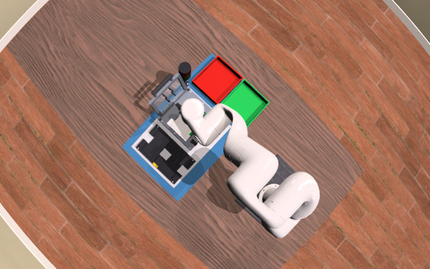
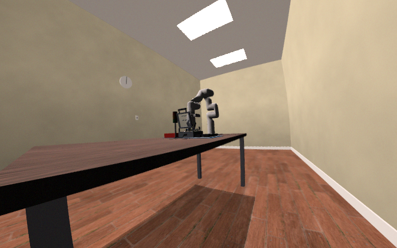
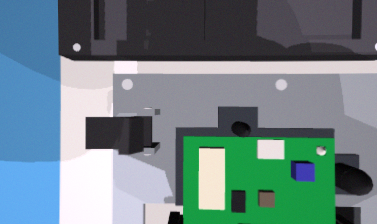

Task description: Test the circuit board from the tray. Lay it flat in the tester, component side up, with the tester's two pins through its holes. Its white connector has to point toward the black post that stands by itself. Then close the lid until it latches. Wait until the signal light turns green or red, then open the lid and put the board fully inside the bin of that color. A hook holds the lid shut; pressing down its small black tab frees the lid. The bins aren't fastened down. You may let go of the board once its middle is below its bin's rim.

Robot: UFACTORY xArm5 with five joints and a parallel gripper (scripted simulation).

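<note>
Right now my hand is right at the green circuit board. From my hand the other things lie so: green bin 110 mm behind, 200 mm to the right, 60 mm below; tester lid 120 mm ahead, 110 mm above; red bin 40 mm ahead, 200 mm to the right, 60 mm below.
</note>
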